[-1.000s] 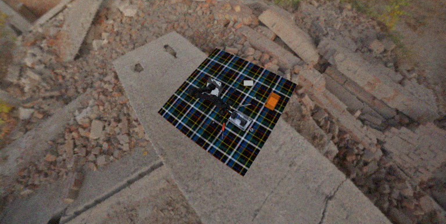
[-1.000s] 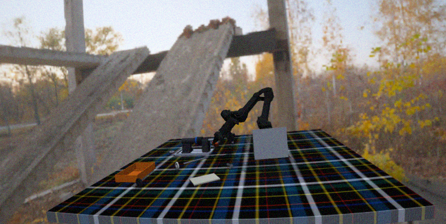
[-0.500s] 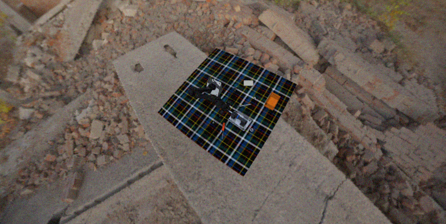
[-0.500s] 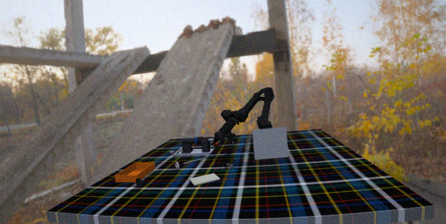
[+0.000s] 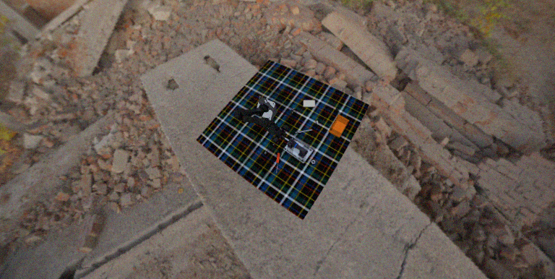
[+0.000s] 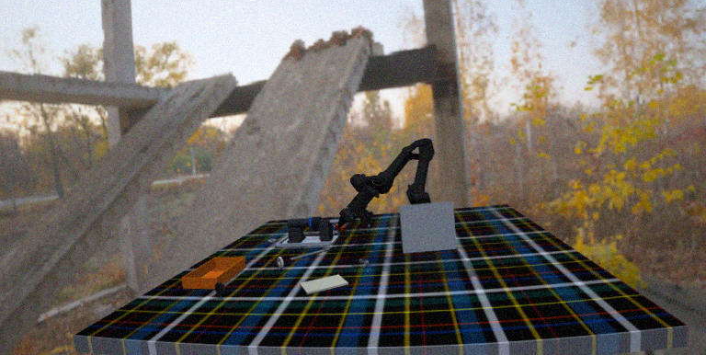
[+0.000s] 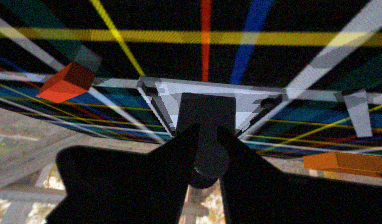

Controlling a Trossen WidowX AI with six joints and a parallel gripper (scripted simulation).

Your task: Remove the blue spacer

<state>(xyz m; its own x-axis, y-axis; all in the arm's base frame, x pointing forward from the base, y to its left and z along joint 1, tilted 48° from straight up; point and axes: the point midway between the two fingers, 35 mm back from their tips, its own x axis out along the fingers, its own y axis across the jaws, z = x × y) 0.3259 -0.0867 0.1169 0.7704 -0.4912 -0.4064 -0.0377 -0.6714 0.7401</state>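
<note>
Now: the shaft 60 mm ahead of my gripper tip and 20 mm above it. Also, from my gripper tip: orange tray 330 mm ahead, 410 mm to the left, 50 mm below; then pale flat pad 50 mm behind, 480 mm to the left, 50 mm below; then blue spacer 110 mm ahead, 20 mm above.
</note>
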